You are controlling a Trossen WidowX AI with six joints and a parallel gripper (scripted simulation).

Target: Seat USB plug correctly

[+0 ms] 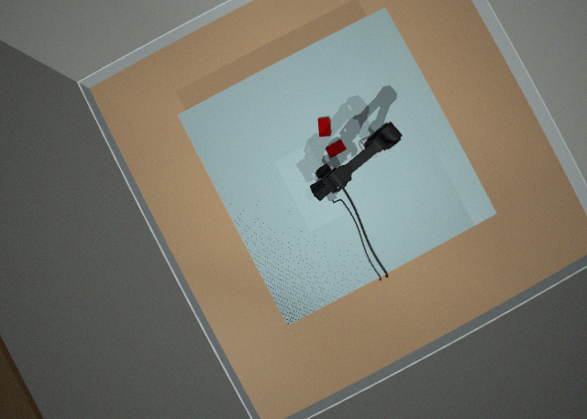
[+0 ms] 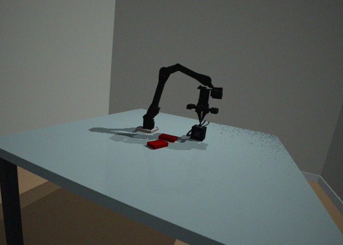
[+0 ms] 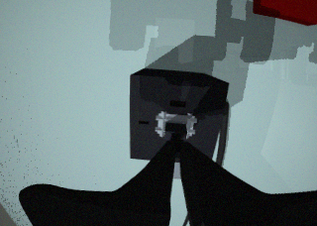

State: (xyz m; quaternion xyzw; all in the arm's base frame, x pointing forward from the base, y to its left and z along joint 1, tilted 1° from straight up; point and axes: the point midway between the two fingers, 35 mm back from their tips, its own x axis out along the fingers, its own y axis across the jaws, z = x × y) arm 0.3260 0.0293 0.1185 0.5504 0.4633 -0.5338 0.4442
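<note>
Now: gripper tip 20 mm above the silver USB plug.
</note>
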